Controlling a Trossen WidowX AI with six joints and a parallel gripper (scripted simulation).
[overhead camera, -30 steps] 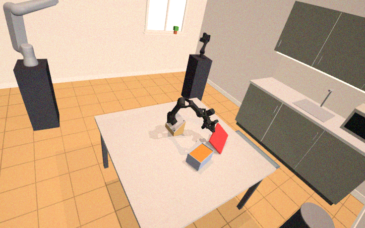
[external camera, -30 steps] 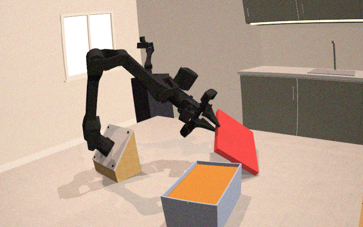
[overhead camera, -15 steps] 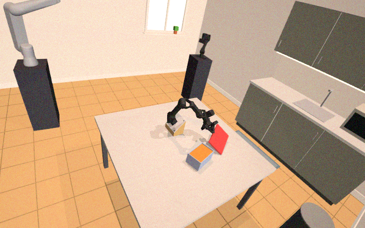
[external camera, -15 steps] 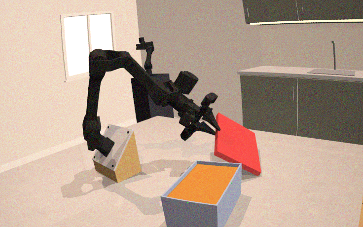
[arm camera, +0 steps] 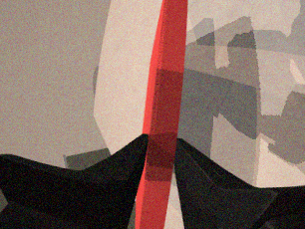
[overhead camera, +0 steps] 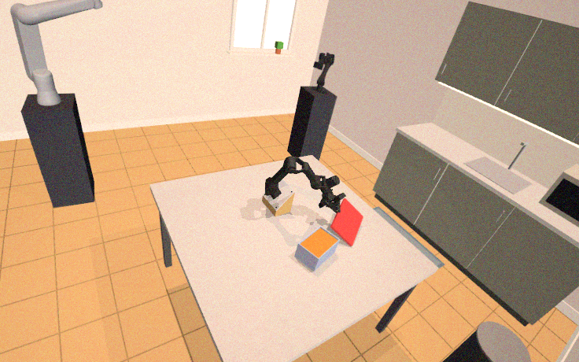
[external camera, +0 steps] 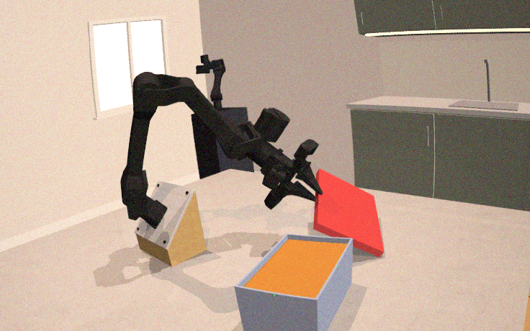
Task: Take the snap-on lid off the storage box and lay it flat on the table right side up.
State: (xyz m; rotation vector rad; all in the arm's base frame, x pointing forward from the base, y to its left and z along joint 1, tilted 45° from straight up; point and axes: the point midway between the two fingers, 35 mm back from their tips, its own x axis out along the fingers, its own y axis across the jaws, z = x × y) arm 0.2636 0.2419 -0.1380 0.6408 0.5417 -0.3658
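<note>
The red lid lies 50 mm to the left of my gripper tip, 50 mm ahead of it and 40 mm below it. Also, from my gripper tip: storage box: 230 mm to the right, 150 mm ahead, 70 mm below.
</note>
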